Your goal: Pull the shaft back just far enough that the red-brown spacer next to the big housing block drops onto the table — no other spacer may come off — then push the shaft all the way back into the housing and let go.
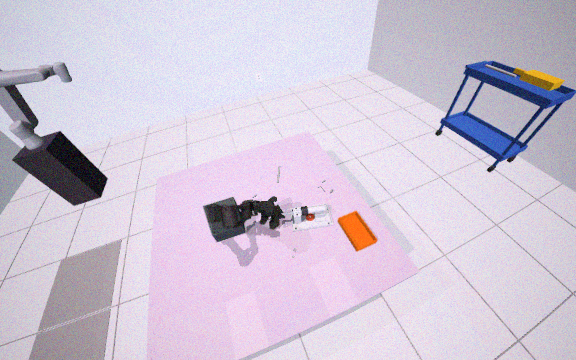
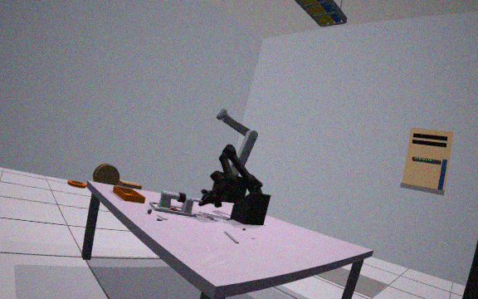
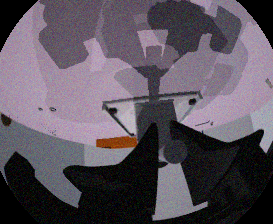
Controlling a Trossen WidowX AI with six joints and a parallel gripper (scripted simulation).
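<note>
Now: gripper tip 5 cm short of the shaft, 1 cm to the left of it and 3 cm below it. Also, from my gripper tip: orange tray 34 cm ahead, 21 cm to the right, 4 cm below.
</note>
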